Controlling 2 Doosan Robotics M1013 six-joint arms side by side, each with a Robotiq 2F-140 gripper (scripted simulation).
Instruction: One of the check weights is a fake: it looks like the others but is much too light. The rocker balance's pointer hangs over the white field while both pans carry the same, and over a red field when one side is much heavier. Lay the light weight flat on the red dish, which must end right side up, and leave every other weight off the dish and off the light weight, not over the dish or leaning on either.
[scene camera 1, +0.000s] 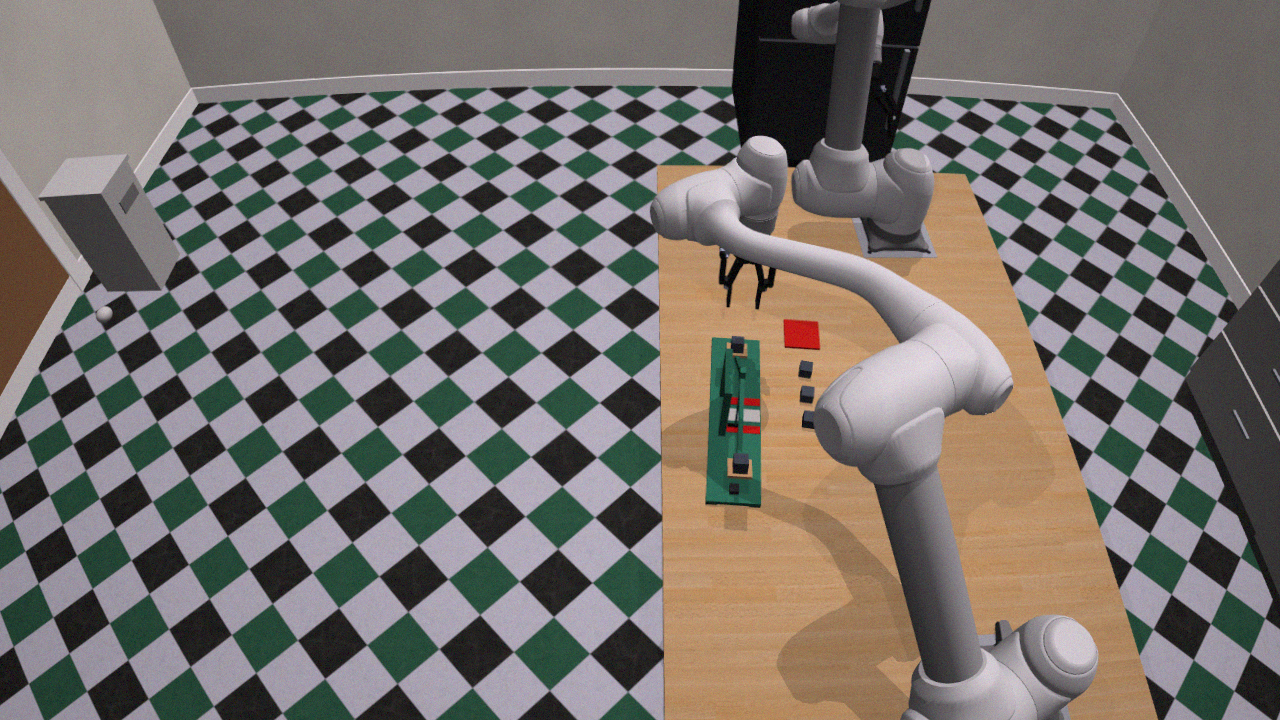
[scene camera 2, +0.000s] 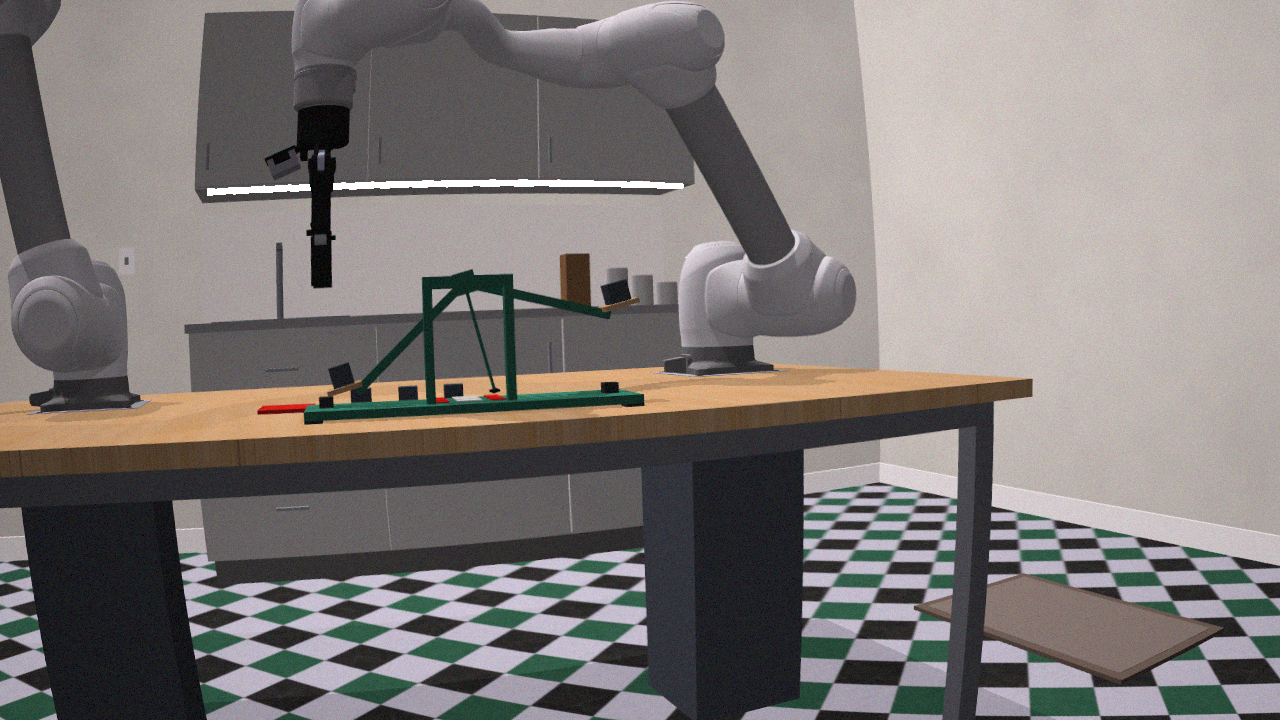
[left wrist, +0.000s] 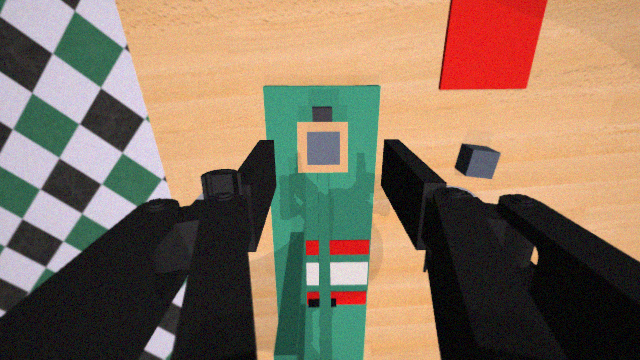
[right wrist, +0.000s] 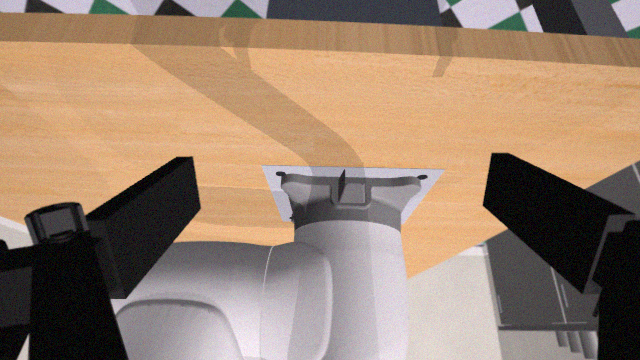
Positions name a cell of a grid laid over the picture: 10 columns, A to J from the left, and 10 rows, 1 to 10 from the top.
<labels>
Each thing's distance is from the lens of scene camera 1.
left gripper (scene camera 1: F5): 1.82 m
right gripper (scene camera 1: G2): 2.53 m
green rocker balance (scene camera 1: F7): 1.72 m
red dish (scene camera 1: G5): 2.01 m
The marked spots on the green rocker balance and the red dish are 0.51 m apart.
</labels>
